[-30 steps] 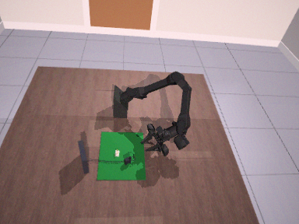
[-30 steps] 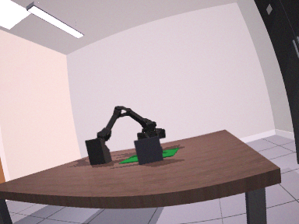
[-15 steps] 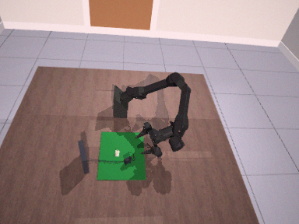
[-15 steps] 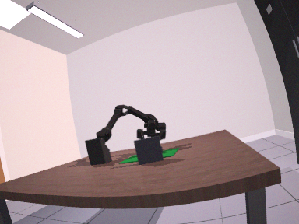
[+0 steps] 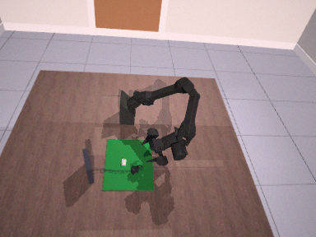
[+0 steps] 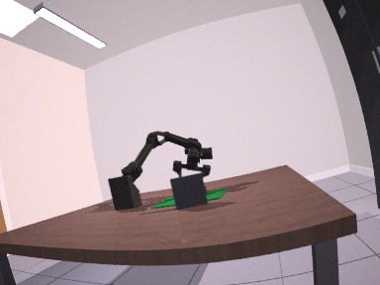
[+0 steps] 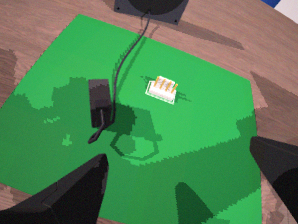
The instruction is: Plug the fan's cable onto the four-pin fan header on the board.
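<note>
Now: gripper tip 60 mm short of the dark fan plug, 50 mm to the left of it and 50 mm above it. Also, from my gripper tip: green board: 70 mm to the right, 90 mm below; white four-pin fan header: 100 mm to the right, 80 mm below; dark fan: 30 mm ahead, 260 mm to the right, 20 mm below.
</note>
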